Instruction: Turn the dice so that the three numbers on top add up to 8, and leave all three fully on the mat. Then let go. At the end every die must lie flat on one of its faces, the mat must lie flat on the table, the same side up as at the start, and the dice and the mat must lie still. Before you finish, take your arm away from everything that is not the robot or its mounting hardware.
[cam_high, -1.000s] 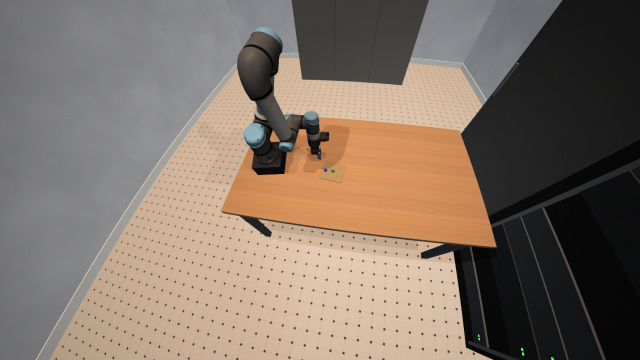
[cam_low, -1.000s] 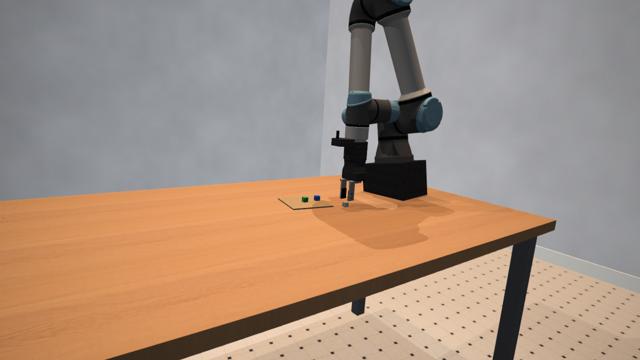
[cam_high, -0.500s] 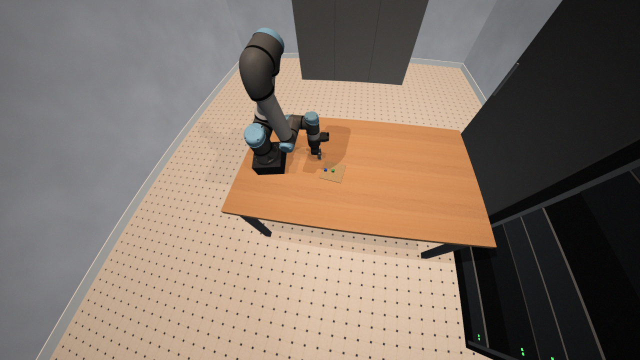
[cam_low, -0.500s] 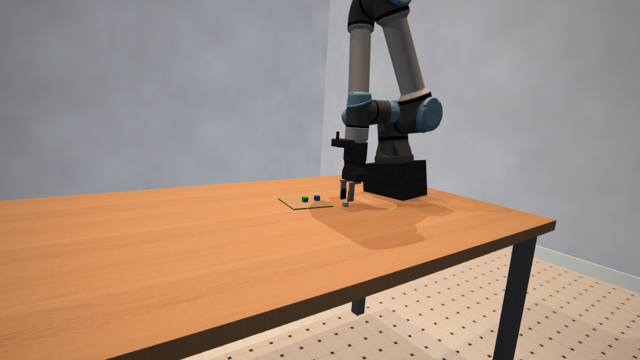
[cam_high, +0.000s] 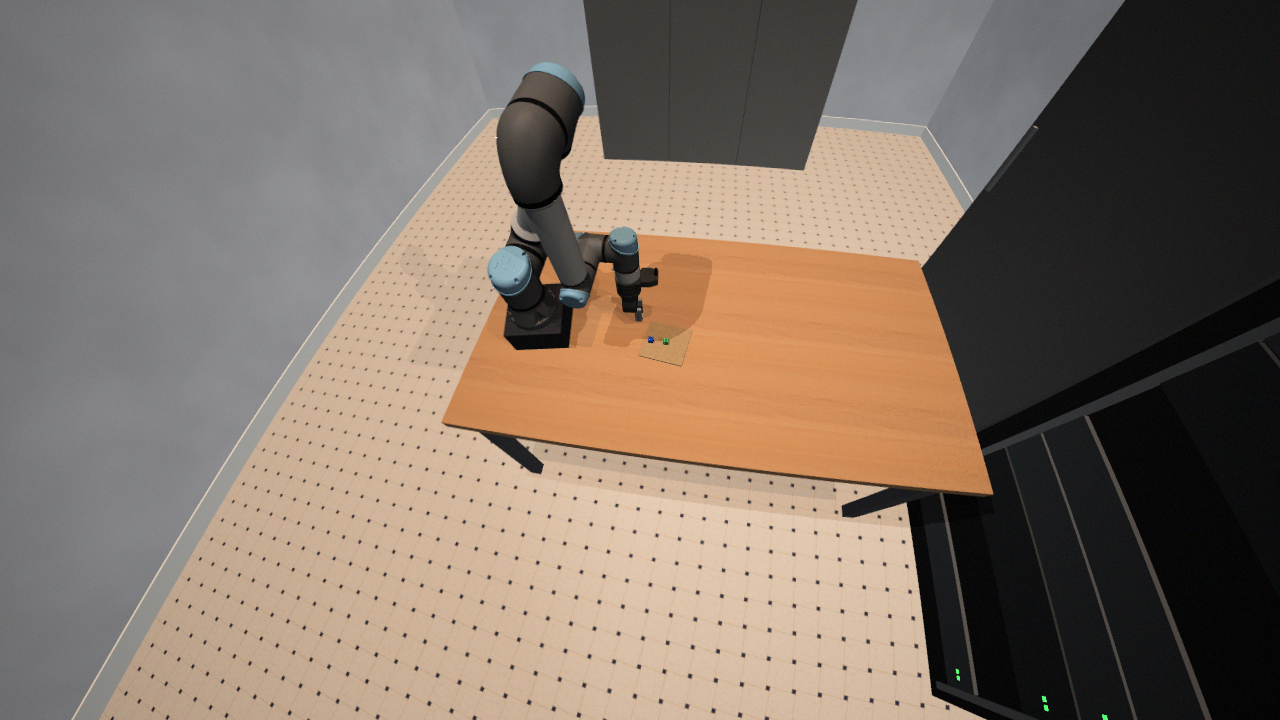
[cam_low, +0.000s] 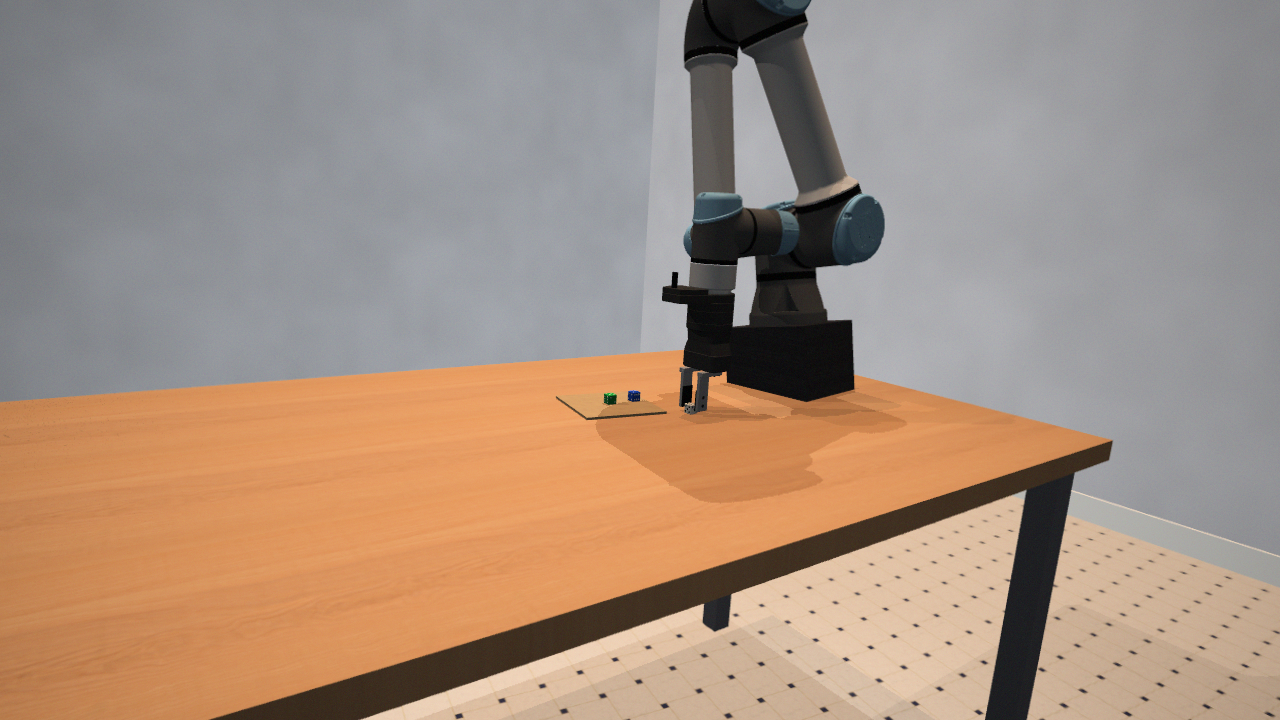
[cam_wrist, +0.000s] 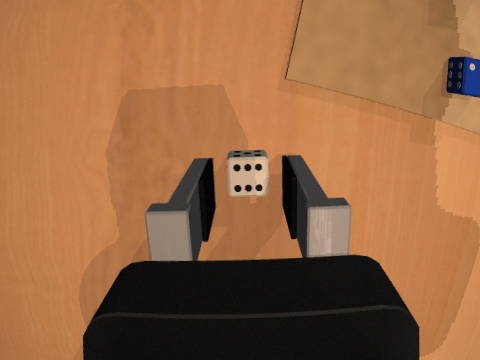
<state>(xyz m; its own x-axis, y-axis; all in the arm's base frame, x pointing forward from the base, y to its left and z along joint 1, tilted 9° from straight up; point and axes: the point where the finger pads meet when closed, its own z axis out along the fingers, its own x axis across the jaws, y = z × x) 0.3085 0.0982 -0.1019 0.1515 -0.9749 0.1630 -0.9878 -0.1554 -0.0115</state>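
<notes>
Now: hand 20 mm above the white die. The rest, counted from my hand: green die (110 mm ahead, 90 mm to the right, 10 mm below); mat (110 mm ahead, 90 mm to the right, 20 mm below); blue die (60 mm ahead, 90 mm to the right, 10 mm below).
</notes>
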